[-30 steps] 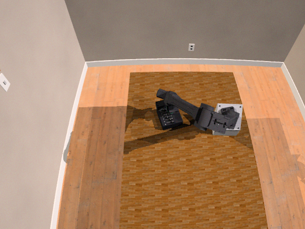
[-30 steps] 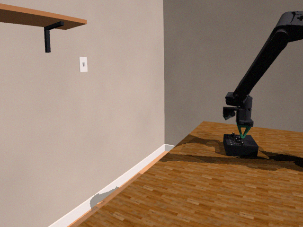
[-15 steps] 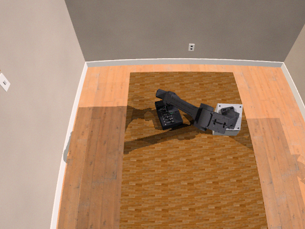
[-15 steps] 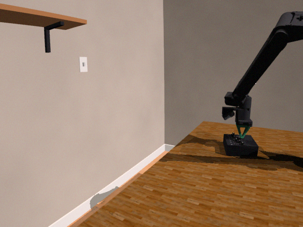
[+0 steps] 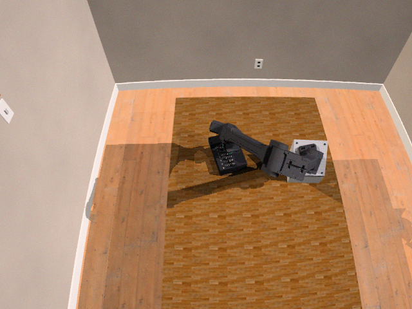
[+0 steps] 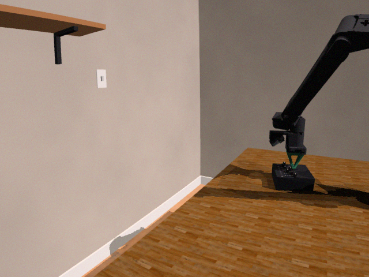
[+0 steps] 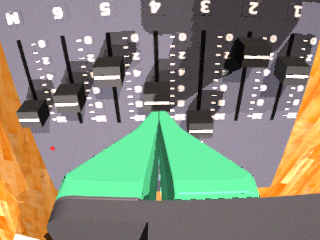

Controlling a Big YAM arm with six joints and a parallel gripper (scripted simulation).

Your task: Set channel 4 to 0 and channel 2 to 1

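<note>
Right now the channel 5 fader cap is 2 cm ahead of my hand, 3 cm to the left of it and 1 cm below it. Also, from my hand: channel 6 fader cap (1 cm ahead, 5 cm to the left, 1 cm below); then channel 3 cap (2 cm to the right, 1 cm below); then channel 4 fader cap (1 cm ahead, 1 cm below).
</note>
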